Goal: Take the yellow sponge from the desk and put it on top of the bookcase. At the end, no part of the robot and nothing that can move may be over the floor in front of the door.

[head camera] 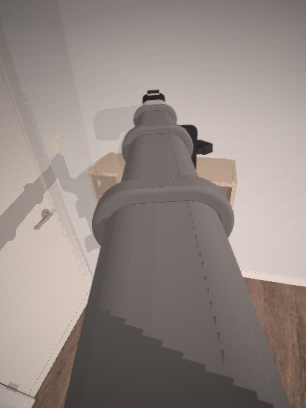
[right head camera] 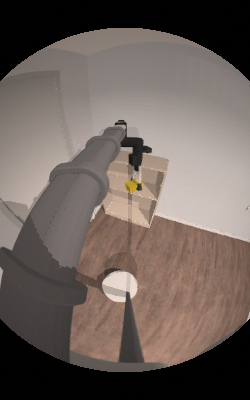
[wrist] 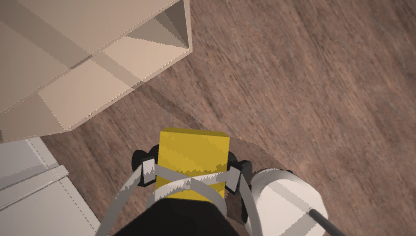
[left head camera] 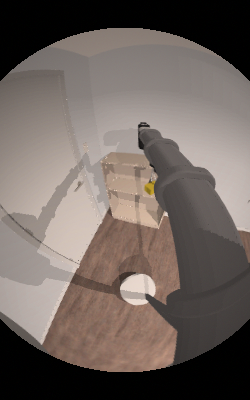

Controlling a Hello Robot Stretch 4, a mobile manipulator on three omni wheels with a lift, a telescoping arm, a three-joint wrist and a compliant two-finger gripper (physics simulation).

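Pixels of known places: gripper, between the fingertips: (right head camera: 135,186) (wrist: 193,161); robot's base, origin of its link: (right head camera: 120,285) (left head camera: 136,288).
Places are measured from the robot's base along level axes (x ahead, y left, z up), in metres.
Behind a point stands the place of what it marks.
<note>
The yellow sponge (left head camera: 150,188) {x 0.610, y -0.052, z 1.081 m} (right head camera: 130,187) {x 0.604, y -0.056, z 1.077 m} (wrist: 193,152) {x 0.672, y -0.102, z 1.081 m} is between the two fingertips of my gripper (wrist: 193,161) {x 0.661, y -0.087, z 1.037 m}, which is shut on it. In the head camera view the arm hides the gripper and sponge. The light wooden bookcase (head camera: 220,171) {x 1.042, y -0.322, z 1.032 m} (left head camera: 114,160) {x 1.132, y 0.235, z 1.032 m} (right head camera: 160,182) {x 1.172, y -0.416, z 0.694 m} (wrist: 30,60) stands against the back wall near the corner. In both side head views the sponge shows against its open front, below the line of its top board. In the wrist view the sponge is apart from the bookcase, with floor behind it. The desk does not show.
The door (head camera: 25,270) {x 0.706, y 0.703, z 0.723 m} (left head camera: 35,150) {x 0.679, y 0.712, z 1.423 m} (right head camera: 27,120) {x 0.723, y 0.698, z 1.633 m} is on the left, with a handle (head camera: 44,220) {x 0.886, y 0.598, z 0.900 m}; the arm's shadow falls across it. A white round thing (left head camera: 136,284) {x 0.058, y 0.015, z 0.187 m} (right head camera: 118,281) {x 0.056, y 0.015, z 0.187 m} (wrist: 280,212) {x 0.052, y 0.000, z 0.187 m} is low over the floor, with a dark rod reaching it. The extended arm (head camera: 155,250) {x 0.155, y 0.004, z 1.460 m} spans towards the back wall.
</note>
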